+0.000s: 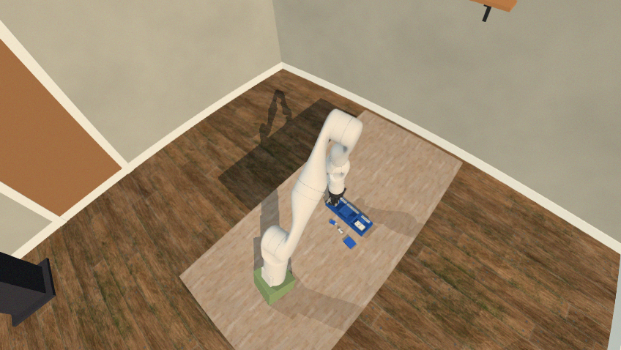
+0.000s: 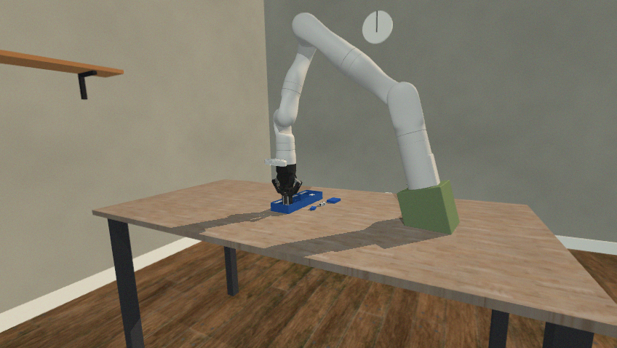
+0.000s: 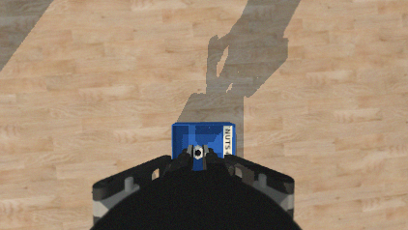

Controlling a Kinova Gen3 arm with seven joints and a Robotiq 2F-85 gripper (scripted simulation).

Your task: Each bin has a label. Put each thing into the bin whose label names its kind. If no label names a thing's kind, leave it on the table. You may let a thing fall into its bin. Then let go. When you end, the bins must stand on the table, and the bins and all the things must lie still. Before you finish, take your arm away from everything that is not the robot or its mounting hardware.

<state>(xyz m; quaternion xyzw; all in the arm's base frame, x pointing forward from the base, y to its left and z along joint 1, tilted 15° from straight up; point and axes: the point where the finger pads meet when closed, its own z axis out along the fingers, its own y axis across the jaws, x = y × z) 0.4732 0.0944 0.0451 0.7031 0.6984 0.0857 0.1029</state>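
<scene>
The grey ring is 20 mm below my hand. The rest, counted from my hand: flat blue block (190 mm to the right, 100 mm behind, 30 mm below); then white tile (170 mm to the right, 30 mm below).
</scene>
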